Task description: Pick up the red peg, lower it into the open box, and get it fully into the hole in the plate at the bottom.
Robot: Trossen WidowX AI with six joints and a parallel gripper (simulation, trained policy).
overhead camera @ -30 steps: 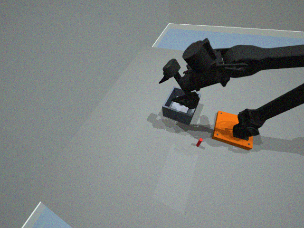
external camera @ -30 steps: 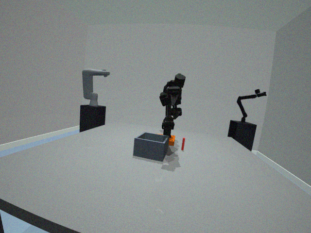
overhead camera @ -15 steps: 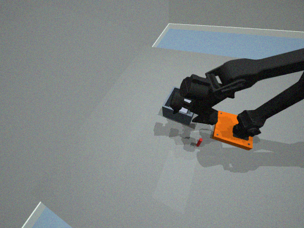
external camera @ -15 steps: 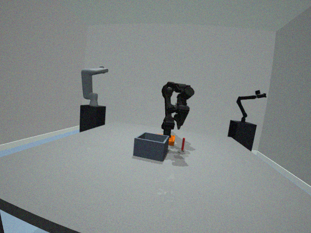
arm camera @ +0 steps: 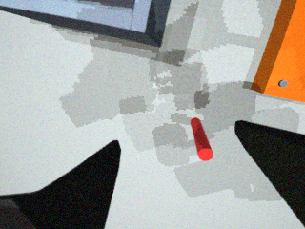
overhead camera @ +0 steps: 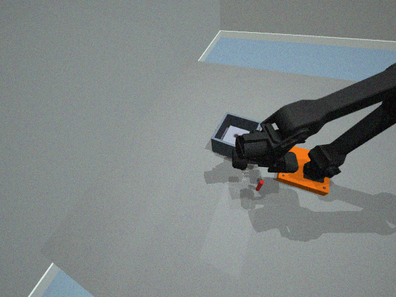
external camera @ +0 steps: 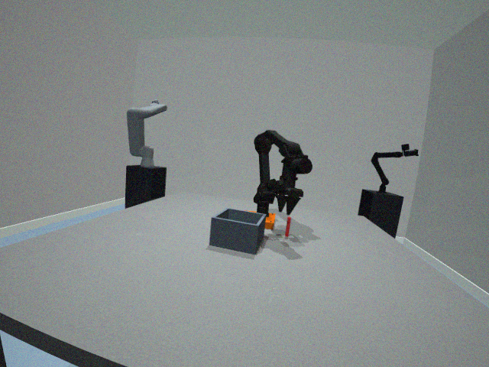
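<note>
My gripper tip is 6 cm above the red peg, 3 cm to the right of it and 3 cm past it. The rest, counted from my gripper tip: dark box: 16 cm to the right, 10 cm ahead, 8 cm below.
</note>
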